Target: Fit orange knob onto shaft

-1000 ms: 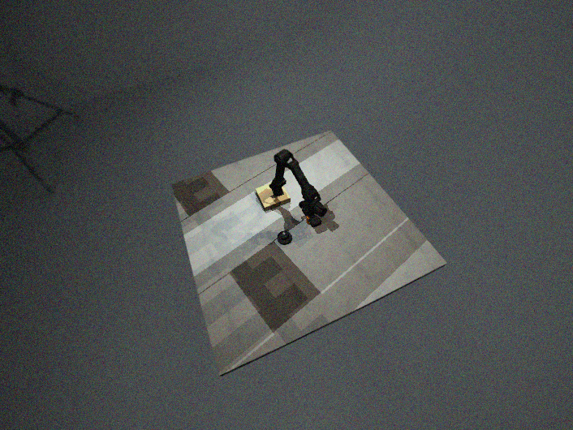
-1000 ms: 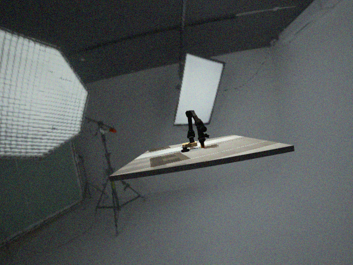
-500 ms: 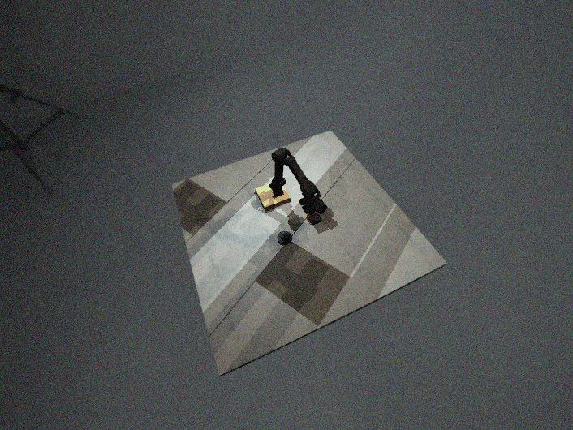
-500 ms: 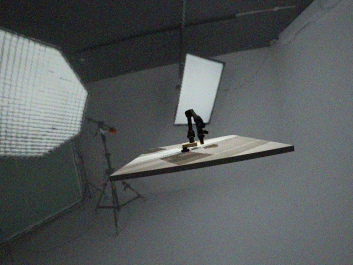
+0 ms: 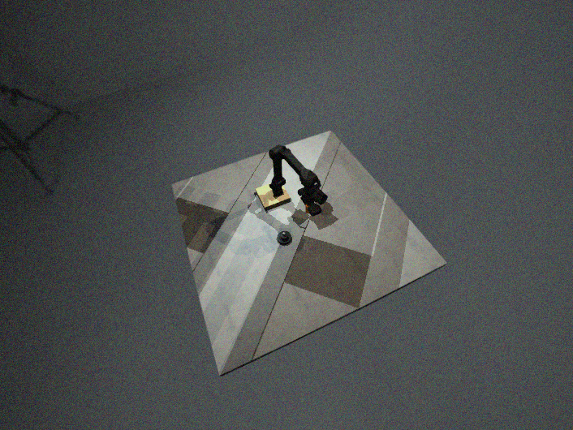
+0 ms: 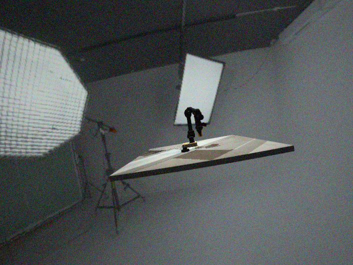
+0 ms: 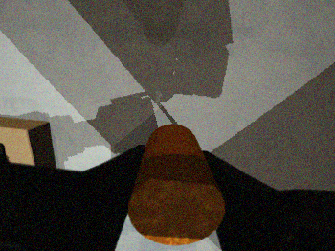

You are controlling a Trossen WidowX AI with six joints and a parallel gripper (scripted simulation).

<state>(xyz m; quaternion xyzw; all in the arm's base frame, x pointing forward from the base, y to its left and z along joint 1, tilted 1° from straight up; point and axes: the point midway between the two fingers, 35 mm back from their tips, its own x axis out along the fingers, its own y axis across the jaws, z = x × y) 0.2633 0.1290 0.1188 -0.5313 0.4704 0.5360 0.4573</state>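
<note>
Now: the orange knob 3 cm above my gripper tip. From my gripper tip the other things lie so: dark round pedestal 17 cm to the right, 10 cm below, 6 cm ahead.
</note>
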